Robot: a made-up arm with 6 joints. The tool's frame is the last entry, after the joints.
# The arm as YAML. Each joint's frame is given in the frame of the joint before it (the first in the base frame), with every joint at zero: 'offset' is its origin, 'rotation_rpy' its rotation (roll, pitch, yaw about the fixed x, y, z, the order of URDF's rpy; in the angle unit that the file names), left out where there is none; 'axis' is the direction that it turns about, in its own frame. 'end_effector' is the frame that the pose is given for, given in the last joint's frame.
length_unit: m
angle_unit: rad
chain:
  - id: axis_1
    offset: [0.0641, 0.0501, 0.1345]
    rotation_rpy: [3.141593, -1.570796, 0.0]
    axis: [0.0, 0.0, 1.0]
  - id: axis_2
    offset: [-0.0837, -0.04, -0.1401]
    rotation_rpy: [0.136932, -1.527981, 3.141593]
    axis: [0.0, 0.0, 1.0]
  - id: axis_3
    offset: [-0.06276, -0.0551, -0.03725]
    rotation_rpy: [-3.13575, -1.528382, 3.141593]
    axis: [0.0, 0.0, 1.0]
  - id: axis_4
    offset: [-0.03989, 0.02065, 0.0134]
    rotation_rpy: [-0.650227, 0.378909, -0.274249]
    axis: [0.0, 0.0, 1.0]
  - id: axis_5
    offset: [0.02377, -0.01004, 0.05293]
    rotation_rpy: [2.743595, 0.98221, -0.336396]
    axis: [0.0, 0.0, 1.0]
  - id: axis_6
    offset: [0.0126, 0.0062, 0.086]
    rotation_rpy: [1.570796, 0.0, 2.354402]
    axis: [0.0, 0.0, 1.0]
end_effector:
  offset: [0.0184, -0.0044, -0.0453]
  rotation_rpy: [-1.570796, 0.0, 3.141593]
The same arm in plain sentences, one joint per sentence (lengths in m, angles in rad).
The arm has six revolute joints in a row. What follows holds with every joint at zero, and every direction is one of the base frame's.
The first joint sits 0.0641 m along +x and 0.0501 m along +y and 0.1345 m along +z from the base frame's origin and turns about +x.
The second joint sits 0.1401 m along -x and 0.04 m along +y and 0.0837 m along -z from the first joint and turns about the direction (0.042401, -0.136504, 0.989732).
The third joint sits 0.0646 m along -x and 0.0495 m along -y and 0.0417 m along -z from the second joint and turns about -x.
The fourth joint sits 0.0134 m along -x and 0.0259 m along +y and 0.0367 m along -z from the third joint and turns about the direction (-0.739489, 0.437293, 0.511792).
The fifth joint sits 0.036 m along -x and 0.0061 m along +y and 0.0462 m along +z from the fourth joint and turns about -z.
The sixth joint sits 0.0045 m along +x and 0.0133 m along -y and 0.086 m along -z from the fifth joint and turns about -y.
The tool frame, which is the frame that the pose is given for, sits 0.0184 m along -x and 0.0453 m along +y and 0.0044 m along +z from the sixth joint; its axes are the base frame's turned by roll 0, pitch 0 and yaw 0 rad (as in URDF: about the fixed x, then y, then z).

